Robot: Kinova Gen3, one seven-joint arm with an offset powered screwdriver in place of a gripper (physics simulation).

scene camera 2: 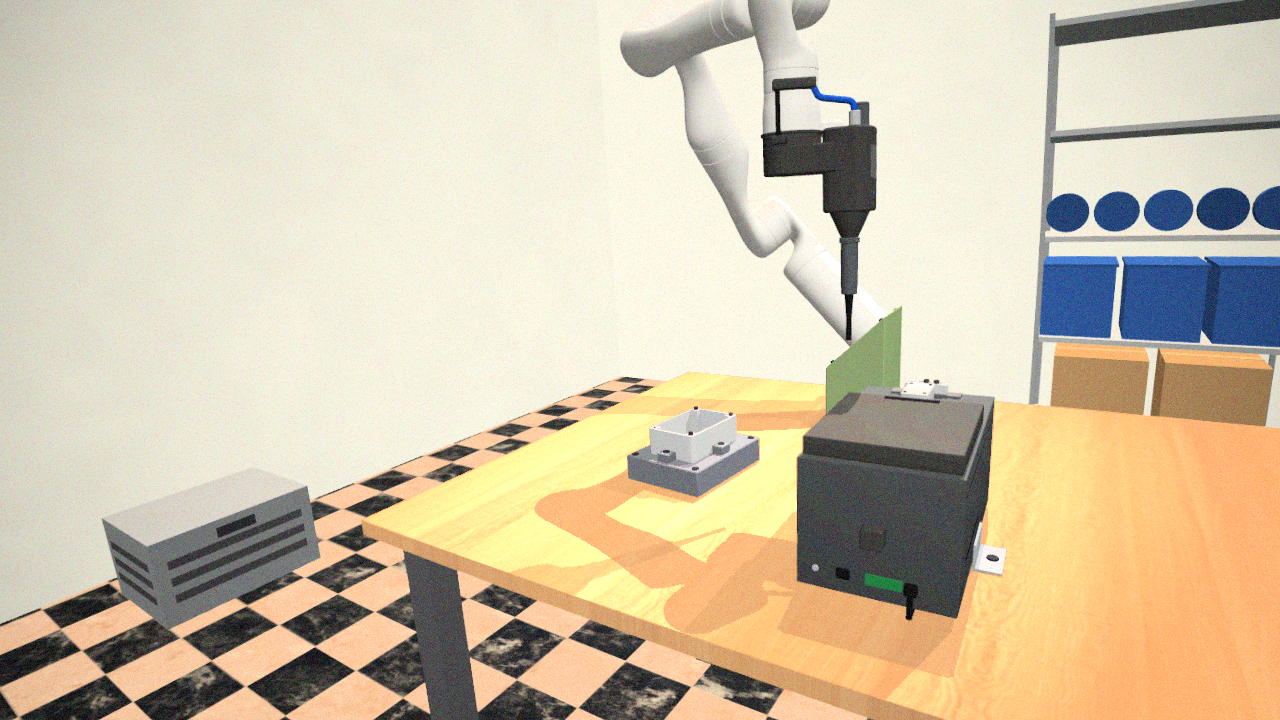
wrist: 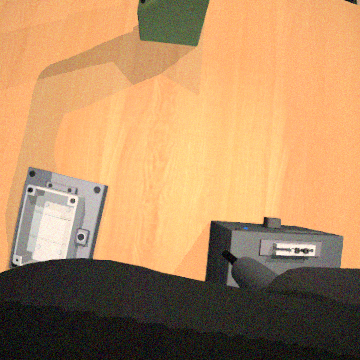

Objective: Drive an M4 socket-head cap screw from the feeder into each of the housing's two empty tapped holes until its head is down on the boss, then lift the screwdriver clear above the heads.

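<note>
The white open-topped housing point(scene camera 2: 671, 443) point(wrist: 75, 215) sits on a grey fixture plate point(scene camera 2: 698, 481) point(wrist: 95, 215). Dark spots mark its visible corners; which are screw heads and which are holes I cannot tell. In the wrist view its near end is partly hidden by the tool body. The black screw feeder point(scene camera 2: 881, 519) point(wrist: 220, 250) stands to the right, with a light track point(scene camera 2: 921, 389) point(wrist: 280, 250) holding small dark screws on it. My screwdriver tip point(scene camera 2: 848, 337) point(wrist: 228, 256) points down, raised above the table and apart from housing and feeder. Whether a screw is on the bit I cannot tell.
A green upright panel point(scene camera 2: 863, 362) point(wrist: 172, 22) stands behind the feeder on the wooden table point(scene camera 2: 501, 492) point(wrist: 240, 125). A small white bracket point(scene camera 2: 990, 561) is beside the feeder. A grey vented box point(scene camera 2: 214, 510) is at the left, and a shelf rack point(scene camera 2: 1045, 179) stands at the back right.
</note>
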